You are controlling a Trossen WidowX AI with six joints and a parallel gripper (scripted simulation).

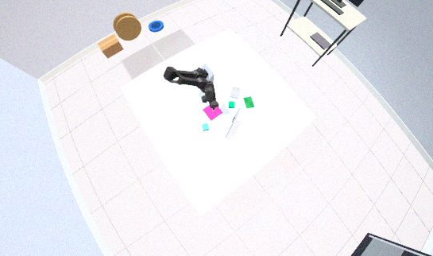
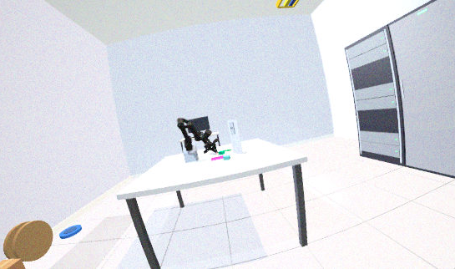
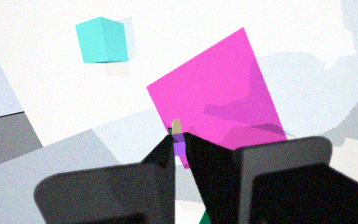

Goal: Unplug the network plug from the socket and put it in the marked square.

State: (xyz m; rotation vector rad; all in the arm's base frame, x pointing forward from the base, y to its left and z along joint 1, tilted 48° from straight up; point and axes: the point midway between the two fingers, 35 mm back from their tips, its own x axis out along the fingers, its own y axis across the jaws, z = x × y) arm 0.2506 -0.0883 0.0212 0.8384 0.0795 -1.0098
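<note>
Now: the cyan block 80 mm ahead of my gripper tip, 120 mm to the right of it and 40 mm below it. Round my gripper tip: green block 30 mm ahead, 160 mm to the left, 40 mm below; then purple network plug right at my gripper tip; then upright panel 200 mm ahead, 50 mm to the left, 100 mm above.
</note>
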